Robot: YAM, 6 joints.
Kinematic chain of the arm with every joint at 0, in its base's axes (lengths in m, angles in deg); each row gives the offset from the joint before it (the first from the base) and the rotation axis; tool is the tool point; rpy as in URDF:
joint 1: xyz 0 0 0.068 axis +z
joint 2: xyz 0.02 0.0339 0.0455 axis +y
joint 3: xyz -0.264 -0.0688 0 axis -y
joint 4: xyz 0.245 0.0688 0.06 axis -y
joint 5: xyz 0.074 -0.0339 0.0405 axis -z
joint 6: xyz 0.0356 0 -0.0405 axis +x
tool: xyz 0 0 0 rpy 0 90 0
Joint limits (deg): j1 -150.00..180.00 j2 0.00..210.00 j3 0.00..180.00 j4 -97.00..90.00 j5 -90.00..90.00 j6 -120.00..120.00
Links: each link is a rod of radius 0.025 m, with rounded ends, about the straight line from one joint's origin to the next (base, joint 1, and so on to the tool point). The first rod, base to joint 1, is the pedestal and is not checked.
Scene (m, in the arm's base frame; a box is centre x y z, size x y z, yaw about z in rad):
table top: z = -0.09
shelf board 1: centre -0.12 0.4 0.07 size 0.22 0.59 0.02 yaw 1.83
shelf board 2: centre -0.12 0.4 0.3 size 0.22 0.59 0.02 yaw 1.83
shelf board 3: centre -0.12 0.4 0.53 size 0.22 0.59 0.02 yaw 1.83
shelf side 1: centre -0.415 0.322 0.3 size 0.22 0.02 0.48 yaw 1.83
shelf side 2: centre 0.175 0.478 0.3 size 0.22 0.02 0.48 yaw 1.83
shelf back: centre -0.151 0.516 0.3 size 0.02 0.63 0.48 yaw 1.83
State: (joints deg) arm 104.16 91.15 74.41 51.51 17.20 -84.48
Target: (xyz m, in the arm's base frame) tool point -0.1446 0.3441 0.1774
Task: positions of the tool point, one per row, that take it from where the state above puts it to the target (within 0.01 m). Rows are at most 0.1 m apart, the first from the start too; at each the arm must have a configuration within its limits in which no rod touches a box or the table.
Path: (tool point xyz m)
1: -0.0633 0.2973 0.4384
2: -0.0478 0.2387 0.4382
3: -0.0334 0.1842 0.4259
4: -0.0639 0.2045 0.3425
5: -0.0880 0.1978 0.2574
6: -0.0979 0.1679 0.1774
7: -0.1183 0.2224 0.1922
8: -0.1346 0.2822 0.1923
9: -0.1446 0.3441 0.1774

